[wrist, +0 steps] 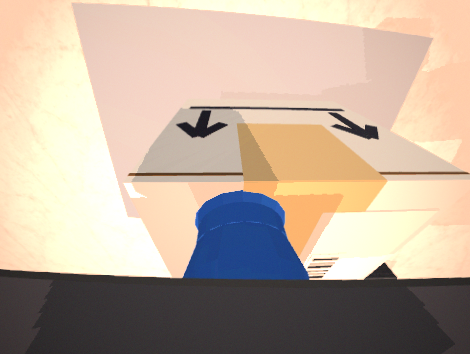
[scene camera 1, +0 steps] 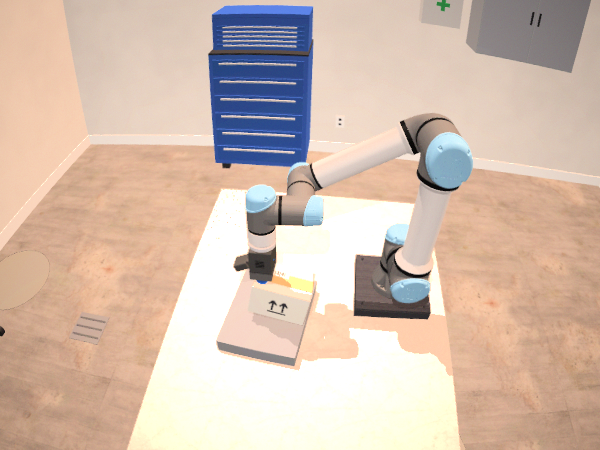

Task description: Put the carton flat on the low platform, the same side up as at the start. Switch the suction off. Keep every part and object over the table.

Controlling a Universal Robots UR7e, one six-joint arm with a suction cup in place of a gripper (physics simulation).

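Frame: origin at the arm's base, x ahead, y left, z up, level; centimetres.
Seen in the pictures: hand at its tool point: (wrist: 246,214) (scene camera 1: 263,282).
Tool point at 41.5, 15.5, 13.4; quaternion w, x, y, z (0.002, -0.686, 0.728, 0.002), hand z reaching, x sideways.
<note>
Offsets run from my tool point to a thing's middle, as dx, dy, dz. Level surfaces: height alone.
The carton @(-5.0, -1.2, -5.4) (scene camera 1: 295,312) (wrist: 167,160) rests on the low platform @(-1.0, +0.3, -14.9) (scene camera 1: 250,334) (wrist: 225,55), looking level, with its printed arrows pointing up in the scene view. It sits toward the platform's far part, its front right corner close to the platform's right edge. Orange tape runs over its top and front. My gripper, a blue suction cup (scene camera 1: 262,282) (wrist: 241,205), points down and touches the carton's top left of its middle, and looks attached. The exact contact is hidden behind the cup in the wrist view, and the carton's underside is hidden.
The robot's dark base block (scene camera 1: 367,295) stands on the table @(dz -17.3) (scene camera 1: 280,405) to the right of the platform. My arm arches over from the base to the carton. A blue tool cabinet (scene camera 1: 260,92) stands on the floor behind the table.
</note>
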